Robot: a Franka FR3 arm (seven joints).
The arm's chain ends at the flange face. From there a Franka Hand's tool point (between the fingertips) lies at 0.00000 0.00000 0.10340 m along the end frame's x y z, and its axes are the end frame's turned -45 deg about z.
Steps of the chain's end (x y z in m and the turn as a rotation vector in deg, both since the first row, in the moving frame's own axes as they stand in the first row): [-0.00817 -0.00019 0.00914 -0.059 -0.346 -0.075]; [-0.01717 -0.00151 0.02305 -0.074 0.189 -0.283]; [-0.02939 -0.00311 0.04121 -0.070 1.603 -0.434]
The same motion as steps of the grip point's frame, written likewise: [-0.00616 -0.00628 0.00914 0.203 -0.286 -0.075]; [-0.01093 -0.01287 0.02305 -0.186 0.081 -0.283]; [-0.01662 -0.02085 0.04117 -1.183 1.084 -0.434]
